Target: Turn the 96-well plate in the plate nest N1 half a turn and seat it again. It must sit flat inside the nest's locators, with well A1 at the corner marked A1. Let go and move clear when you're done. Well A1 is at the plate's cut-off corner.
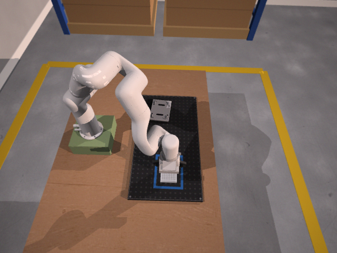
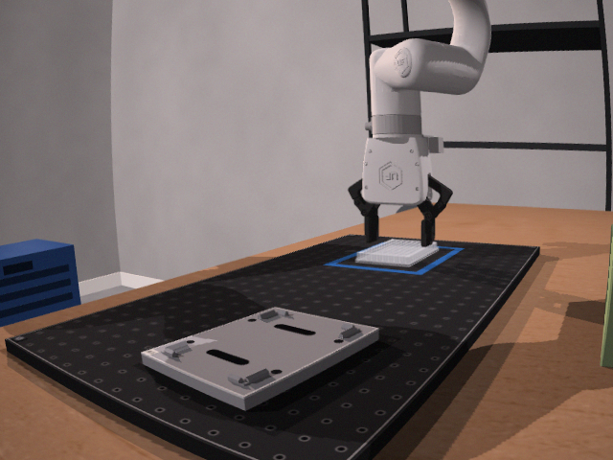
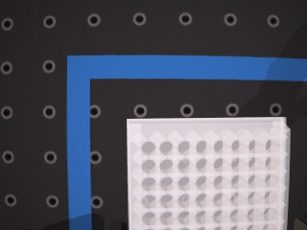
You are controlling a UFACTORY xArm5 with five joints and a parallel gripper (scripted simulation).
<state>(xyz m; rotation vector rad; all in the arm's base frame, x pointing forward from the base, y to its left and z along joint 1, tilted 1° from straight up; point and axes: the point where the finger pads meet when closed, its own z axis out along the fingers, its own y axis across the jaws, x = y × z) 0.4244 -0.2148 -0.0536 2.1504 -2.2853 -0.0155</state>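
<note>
Right now the 96-well plate is 20 mm below my hand. Also, from my hand: grey plate nest: 40 mm behind, 410 mm to the left, 20 mm below; then A1 label: 20 mm ahead, 480 mm to the left, 20 mm below.
</note>
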